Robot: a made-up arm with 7 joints. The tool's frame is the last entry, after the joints.
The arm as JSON. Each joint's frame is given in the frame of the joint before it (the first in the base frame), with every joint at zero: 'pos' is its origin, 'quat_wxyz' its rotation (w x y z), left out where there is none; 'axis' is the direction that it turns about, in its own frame. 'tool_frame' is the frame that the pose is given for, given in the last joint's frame.
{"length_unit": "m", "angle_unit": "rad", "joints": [
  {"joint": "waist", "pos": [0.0, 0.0, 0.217], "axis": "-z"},
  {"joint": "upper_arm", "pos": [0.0, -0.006, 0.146], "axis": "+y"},
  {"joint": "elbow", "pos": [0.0, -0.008, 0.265], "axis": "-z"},
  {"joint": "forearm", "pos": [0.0, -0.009, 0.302], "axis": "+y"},
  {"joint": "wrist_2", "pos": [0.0, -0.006, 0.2], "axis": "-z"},
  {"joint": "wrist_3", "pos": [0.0, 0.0, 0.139], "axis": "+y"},
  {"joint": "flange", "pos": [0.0, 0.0, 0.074], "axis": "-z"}
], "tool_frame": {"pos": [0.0, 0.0, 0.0], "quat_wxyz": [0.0, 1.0, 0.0, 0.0]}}
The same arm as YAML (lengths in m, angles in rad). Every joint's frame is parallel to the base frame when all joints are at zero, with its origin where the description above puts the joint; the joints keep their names.
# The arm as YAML. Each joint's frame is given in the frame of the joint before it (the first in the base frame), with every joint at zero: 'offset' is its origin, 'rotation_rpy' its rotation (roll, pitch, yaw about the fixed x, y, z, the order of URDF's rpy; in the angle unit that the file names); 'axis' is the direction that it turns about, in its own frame. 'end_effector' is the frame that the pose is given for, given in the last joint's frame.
length_unit: m
angle_unit: rad
chain:
  - id: waist
    offset: [0.0, 0.0, 0.217]
    rotation_rpy: [0.0, 0.0, 0.0]
    axis: "-z"
  - id: upper_arm
    offset: [0.0, -0.006, 0.146]
    rotation_rpy: [0.0, 0.0, 0.0]
    axis: "+y"
  - id: elbow
    offset: [0.0, -0.008, 0.265]
    rotation_rpy: [0.0, 0.0, 0.0]
    axis: "-z"
  - id: forearm
    offset: [0.0, -0.009, 0.302]
    rotation_rpy: [0.0, 0.0, 0.0]
    axis: "+y"
  - id: wrist_2
    offset: [0.0, -0.006, 0.2]
    rotation_rpy: [0.0, 0.0, 0.0]
    axis: "-z"
  - id: wrist_3
    offset: [0.0, 0.0, 0.139]
    rotation_rpy: [0.0, 0.0, 0.0]
    axis: "+y"
  - id: flange
    offset: [0.0, 0.0, 0.074]
    rotation_rpy: [0.0, 0.0, 0.0]
    axis: "-z"
end_effector:
  offset: [0.0, 0.0, 0.0]
  rotation_rpy: [3.1416, 0.0, 0.0]

